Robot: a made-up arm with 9 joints. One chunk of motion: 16 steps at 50 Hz.
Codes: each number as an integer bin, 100 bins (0 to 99) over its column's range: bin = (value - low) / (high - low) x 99, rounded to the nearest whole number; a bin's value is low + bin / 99 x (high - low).
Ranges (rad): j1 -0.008..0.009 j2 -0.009..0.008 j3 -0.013..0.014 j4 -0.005..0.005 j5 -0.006..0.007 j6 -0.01..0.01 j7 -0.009..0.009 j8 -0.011..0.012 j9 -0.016..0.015
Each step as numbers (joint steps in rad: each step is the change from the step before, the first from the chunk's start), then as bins.
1 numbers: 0.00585 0.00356 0.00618 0.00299 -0.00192 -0.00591 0.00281 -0.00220 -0.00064
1 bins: 81 73 70 79 31 20 65 38 49
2 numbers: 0.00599 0.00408 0.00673 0.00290 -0.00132 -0.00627 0.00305 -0.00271 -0.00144
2 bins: 81 76 72 78 36 18 66 36 46
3 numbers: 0.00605 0.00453 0.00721 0.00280 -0.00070 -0.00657 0.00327 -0.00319 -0.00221
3 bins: 82 79 74 77 40 17 67 34 44
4 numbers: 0.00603 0.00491 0.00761 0.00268 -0.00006 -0.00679 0.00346 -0.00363 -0.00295
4 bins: 82 81 76 76 45 16 69 32 42
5 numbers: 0.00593 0.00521 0.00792 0.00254 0.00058 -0.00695 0.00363 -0.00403 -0.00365
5 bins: 81 83 77 75 50 15 69 30 39
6 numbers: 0.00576 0.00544 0.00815 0.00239 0.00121 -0.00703 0.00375 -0.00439 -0.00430
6 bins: 80 84 78 73 55 15 70 28 37
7 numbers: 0.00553 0.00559 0.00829 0.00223 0.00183 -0.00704 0.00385 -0.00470 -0.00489
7 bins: 79 85 78 72 60 15 71 27 35
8 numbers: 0.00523 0.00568 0.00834 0.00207 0.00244 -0.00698 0.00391 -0.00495 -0.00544
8 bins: 77 85 78 70 64 15 71 26 34
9 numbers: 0.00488 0.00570 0.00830 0.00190 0.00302 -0.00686 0.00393 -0.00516 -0.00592
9 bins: 75 86 78 68 69 16 71 25 32
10 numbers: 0.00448 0.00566 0.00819 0.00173 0.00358 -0.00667 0.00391 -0.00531 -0.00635
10 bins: 73 85 78 67 73 16 71 24 31
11 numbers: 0.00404 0.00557 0.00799 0.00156 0.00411 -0.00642 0.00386 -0.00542 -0.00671
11 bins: 70 85 77 65 77 18 71 24 30
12 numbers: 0.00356 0.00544 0.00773 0.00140 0.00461 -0.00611 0.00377 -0.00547 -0.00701
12 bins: 67 84 76 63 81 19 70 24 29
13 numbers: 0.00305 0.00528 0.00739 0.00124 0.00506 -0.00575 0.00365 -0.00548 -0.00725
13 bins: 64 83 75 62 84 21 70 24 28
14 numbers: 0.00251 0.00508 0.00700 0.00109 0.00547 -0.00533 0.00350 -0.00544 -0.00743
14 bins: 61 82 73 60 87 23 69 24 27
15 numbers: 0.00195 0.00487 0.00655 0.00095 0.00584 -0.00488 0.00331 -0.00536 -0.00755
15 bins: 58 81 72 59 90 25 68 24 27
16 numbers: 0.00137 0.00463 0.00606 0.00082 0.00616 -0.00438 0.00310 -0.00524 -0.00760
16 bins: 55 79 70 58 93 28 67 25 27
